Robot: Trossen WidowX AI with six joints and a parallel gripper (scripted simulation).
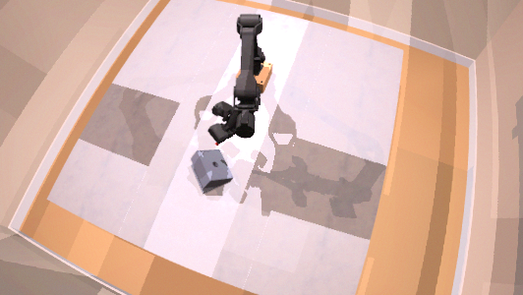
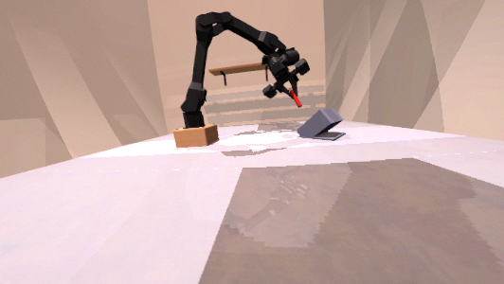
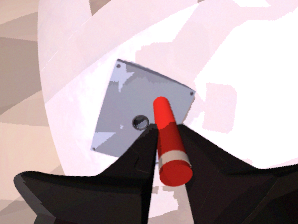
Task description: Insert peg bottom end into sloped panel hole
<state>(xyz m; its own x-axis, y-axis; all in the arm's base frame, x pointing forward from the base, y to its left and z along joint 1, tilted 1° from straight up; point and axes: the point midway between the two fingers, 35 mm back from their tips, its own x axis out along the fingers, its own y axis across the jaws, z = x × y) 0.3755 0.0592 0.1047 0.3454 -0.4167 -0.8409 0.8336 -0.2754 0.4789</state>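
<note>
Now: the sloped panel 80 mm ahead of my gripper tip, 20 mm to the right of it and 100 mm below it. Round my gripper tip: red peg 10 mm behind, 10 mm to the left, 10 mm above.
</note>
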